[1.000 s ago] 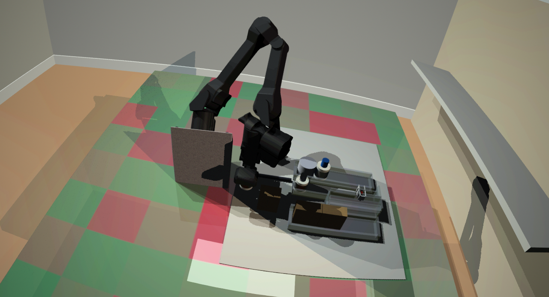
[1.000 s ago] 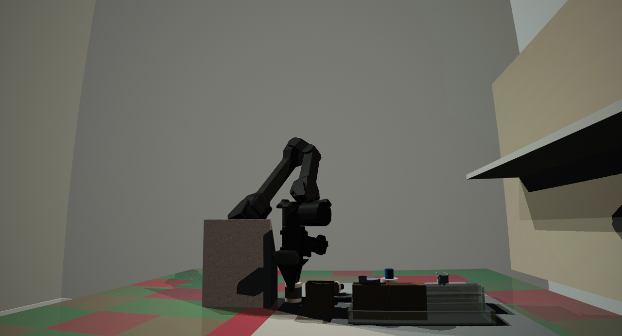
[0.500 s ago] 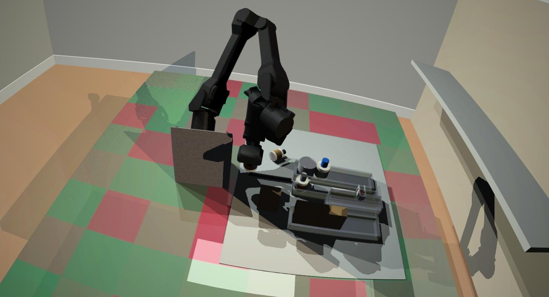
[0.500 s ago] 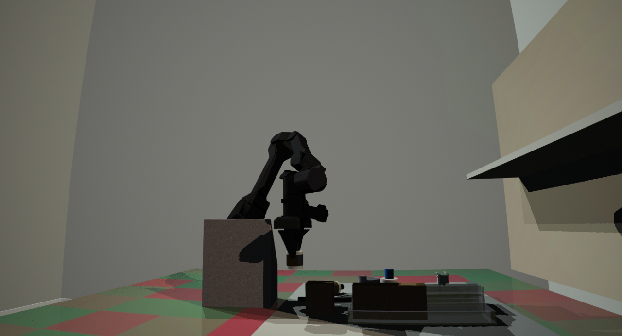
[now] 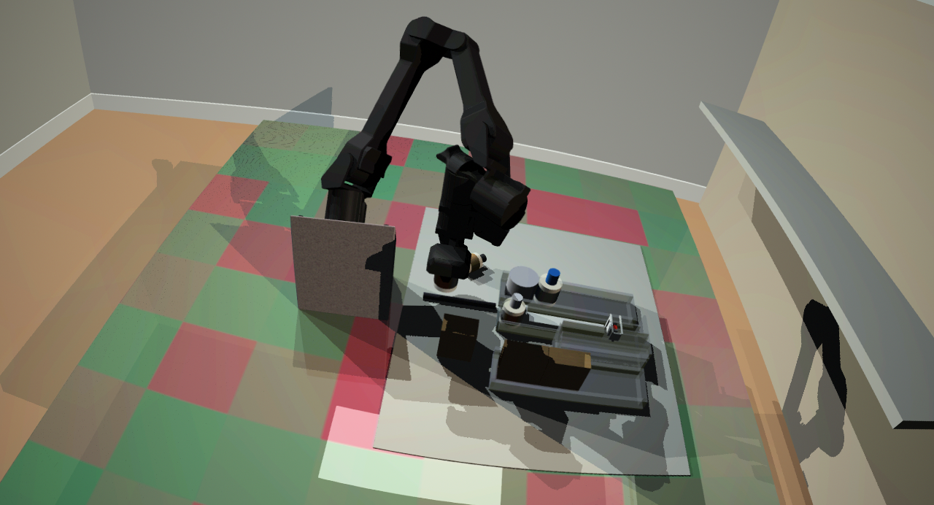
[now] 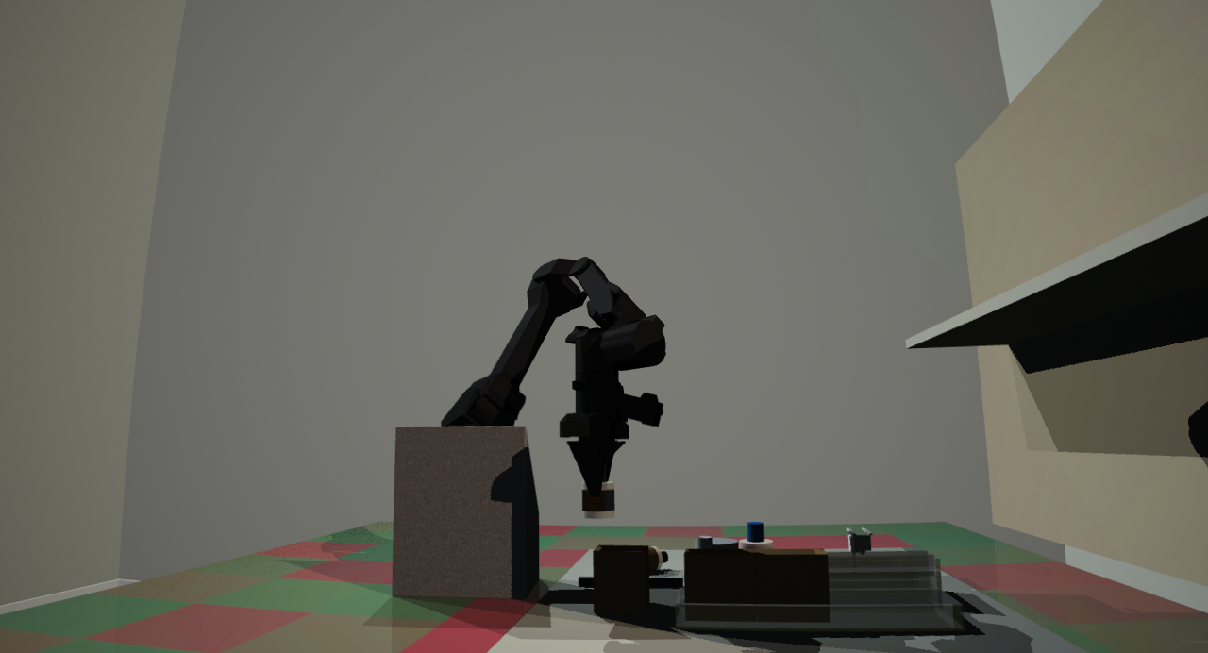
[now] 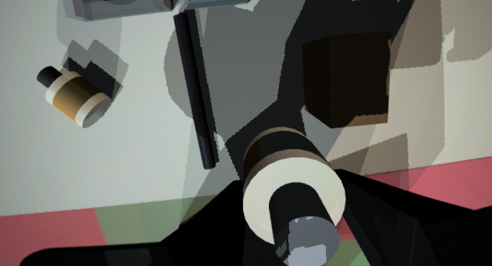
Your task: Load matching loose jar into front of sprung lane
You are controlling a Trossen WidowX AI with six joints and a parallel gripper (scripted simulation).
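My gripper tip is now 16 cm short of the grey cylinder, 10 cm to the right of it and 10 cm above it. The rest, counted from my gripper tip: black bar (12 cm below, 6 cm to the left, 4 cm ahead); then brown box (9 cm below, 6 cm to the right, 3 cm ahead); then pusher plate (24 cm ahead, 8 cm below, 2 cm to the right).
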